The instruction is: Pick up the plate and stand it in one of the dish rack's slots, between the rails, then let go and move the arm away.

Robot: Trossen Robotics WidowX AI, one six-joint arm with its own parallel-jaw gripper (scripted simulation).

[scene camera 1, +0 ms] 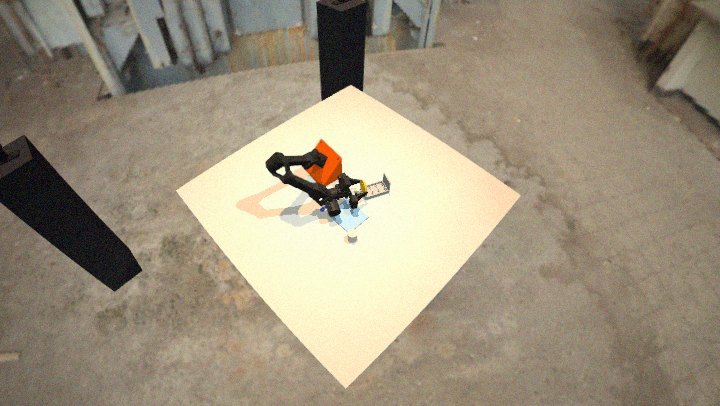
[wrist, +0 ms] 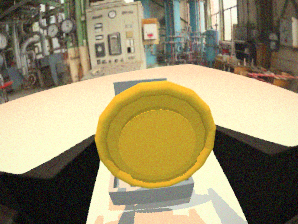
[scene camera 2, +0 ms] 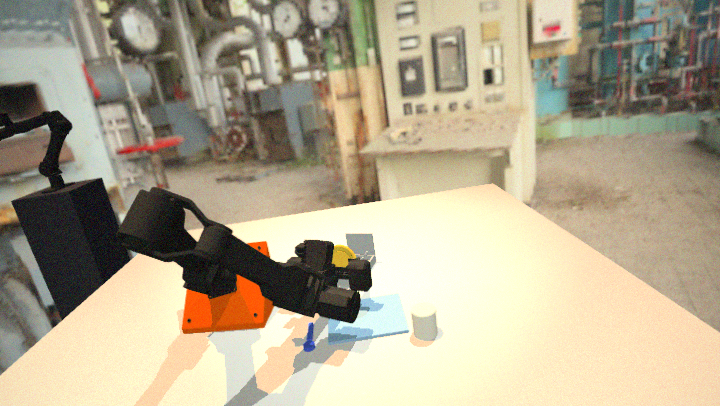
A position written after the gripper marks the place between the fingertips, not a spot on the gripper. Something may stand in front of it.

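Observation:
Gripper [scene camera 2: 343, 258], [wrist: 155, 136], carrying a yellow plate [wrist: 155, 134]. Grey dish rack [scene camera 2: 362, 244], [wrist: 121, 193]. Cup [scene camera 2: 424, 315], out of frame in the wrist view. Light blue mat [scene camera 2: 381, 316].

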